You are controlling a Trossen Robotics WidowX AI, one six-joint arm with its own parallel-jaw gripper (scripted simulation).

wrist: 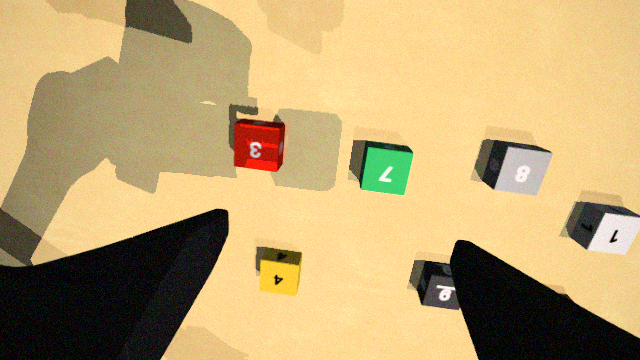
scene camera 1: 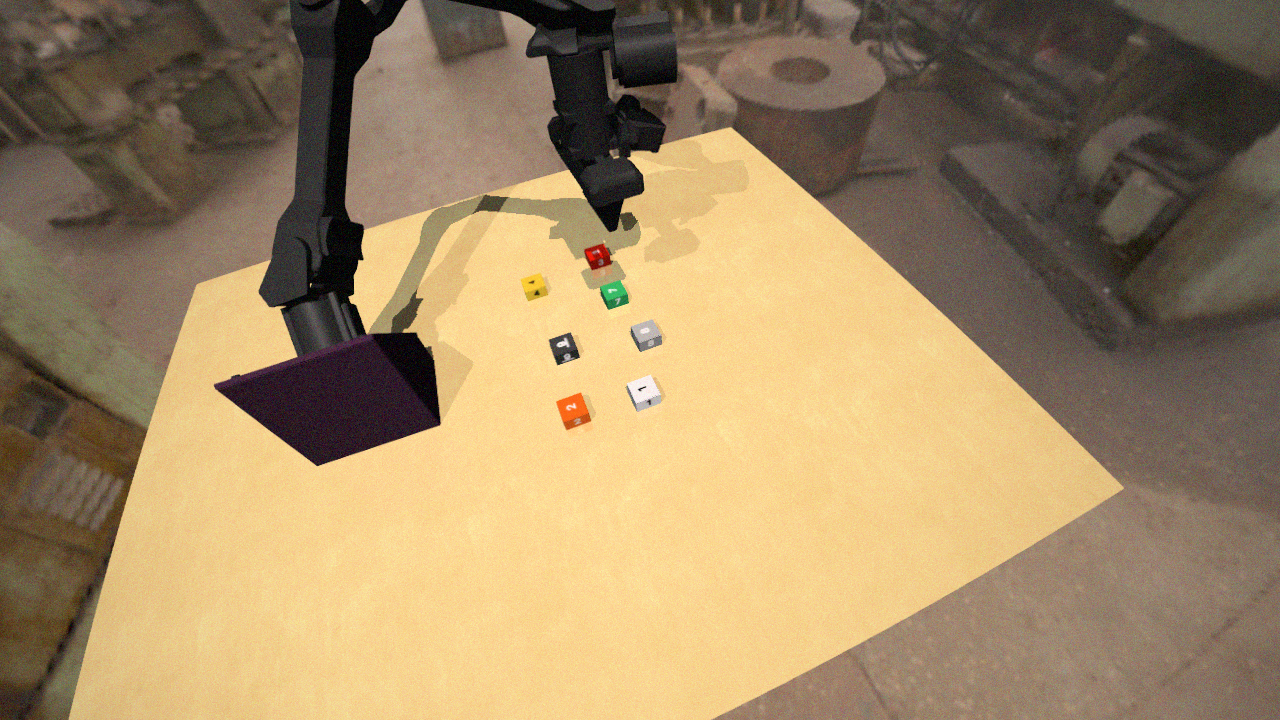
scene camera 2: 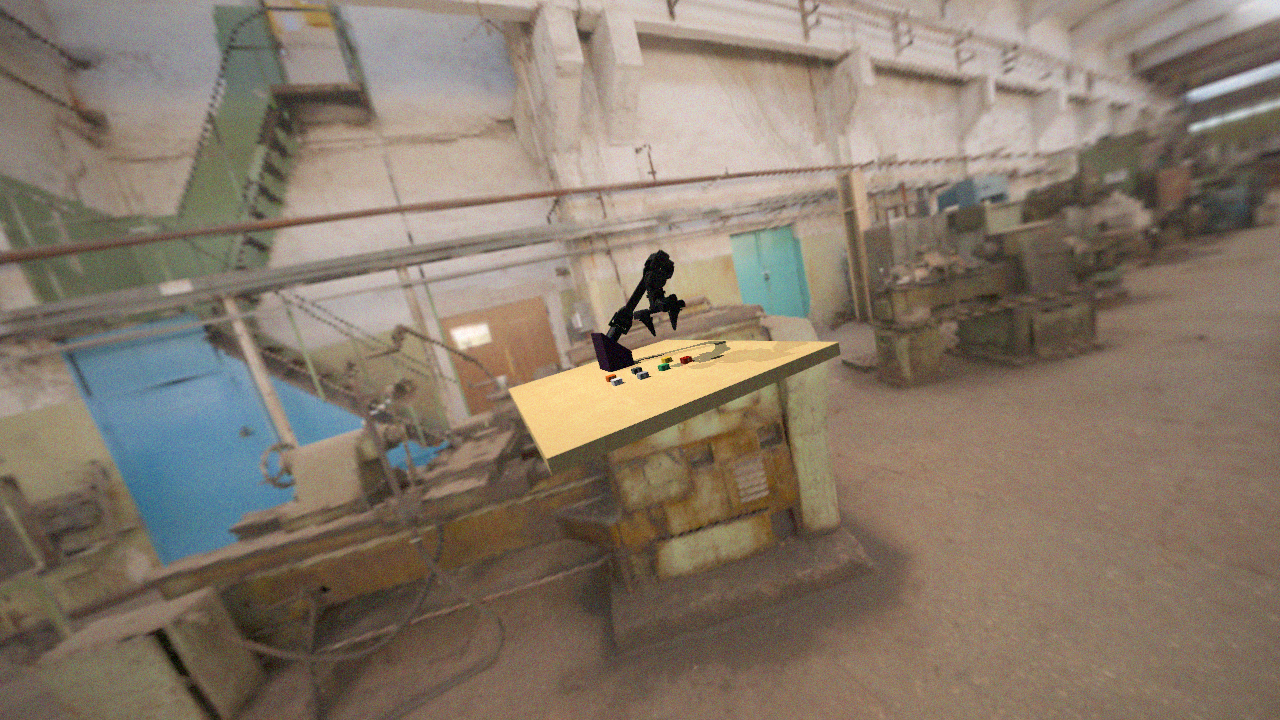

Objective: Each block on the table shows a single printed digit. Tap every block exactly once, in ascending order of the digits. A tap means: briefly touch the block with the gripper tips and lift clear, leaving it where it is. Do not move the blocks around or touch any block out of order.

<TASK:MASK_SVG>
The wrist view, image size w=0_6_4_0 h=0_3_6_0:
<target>my gripper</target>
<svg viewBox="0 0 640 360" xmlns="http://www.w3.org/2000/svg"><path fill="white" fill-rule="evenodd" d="M456 241L450 258L452 279L460 310L479 360L640 360L639 337L597 316L563 295L559 295L550 287L543 285L529 275L527 276L527 274L521 272L516 267L507 264L467 240ZM229 211L217 208L103 247L97 247L34 266L10 267L0 265L0 360L161 360L170 342L175 337L175 333L183 323L185 316L212 274L212 270L229 236Z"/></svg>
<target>grey 8 block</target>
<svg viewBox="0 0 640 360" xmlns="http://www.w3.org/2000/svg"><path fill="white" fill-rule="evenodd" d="M495 140L482 181L494 191L530 196L538 195L553 153L537 145Z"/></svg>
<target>yellow 4 block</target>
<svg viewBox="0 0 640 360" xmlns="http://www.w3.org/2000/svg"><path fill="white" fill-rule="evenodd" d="M266 248L260 259L260 291L296 296L300 282L302 252Z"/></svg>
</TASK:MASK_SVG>
